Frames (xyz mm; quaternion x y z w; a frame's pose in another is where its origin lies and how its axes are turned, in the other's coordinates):
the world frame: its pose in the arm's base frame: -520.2 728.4 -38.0 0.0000 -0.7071 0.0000 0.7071
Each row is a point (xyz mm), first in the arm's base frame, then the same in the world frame.
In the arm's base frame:
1: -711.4 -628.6 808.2
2: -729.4 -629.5 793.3
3: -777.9 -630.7 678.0
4: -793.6 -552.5 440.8
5: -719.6 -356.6 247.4
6: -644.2 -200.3 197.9
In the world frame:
1: 846.2 -1357.0 191.2
2: 831.3 -1357.9 209.2
3: 716.0 -1359.1 257.7
4: 478.8 -1280.9 273.4
5: 285.4 -1085.0 199.4
6: 235.9 -928.7 124.0

